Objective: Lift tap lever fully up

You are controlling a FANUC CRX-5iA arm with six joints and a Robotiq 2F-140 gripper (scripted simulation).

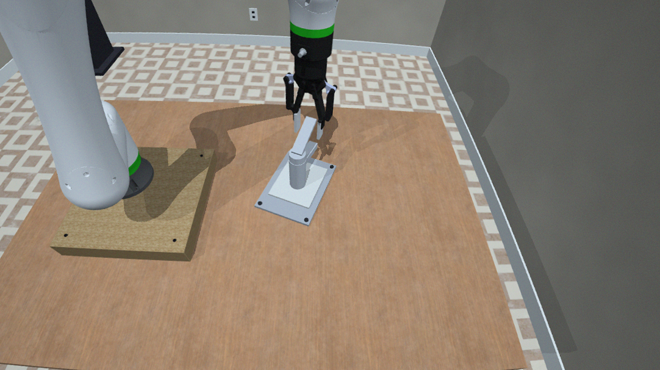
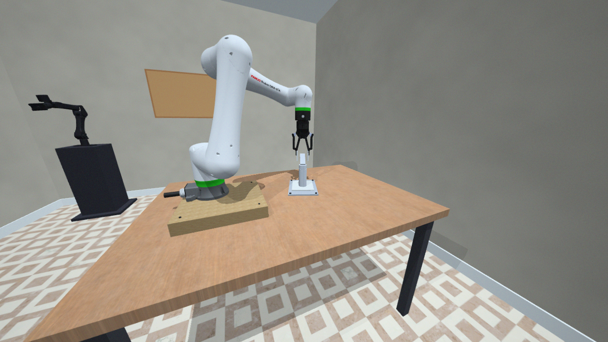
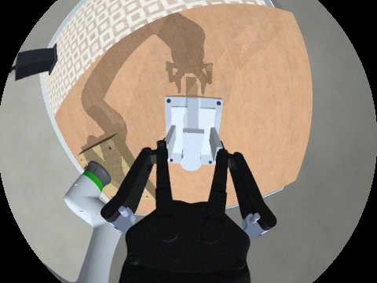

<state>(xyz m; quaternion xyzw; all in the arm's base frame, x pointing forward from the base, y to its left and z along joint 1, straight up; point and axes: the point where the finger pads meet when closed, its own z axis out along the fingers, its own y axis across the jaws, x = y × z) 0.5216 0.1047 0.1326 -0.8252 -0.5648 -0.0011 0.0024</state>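
My gripper is now 10 mm past the lever, 30 mm to the left of it and 10 mm above it. From my hand the other things lie so: tap 20 mm behind, 50 mm to the right, 80 mm below.
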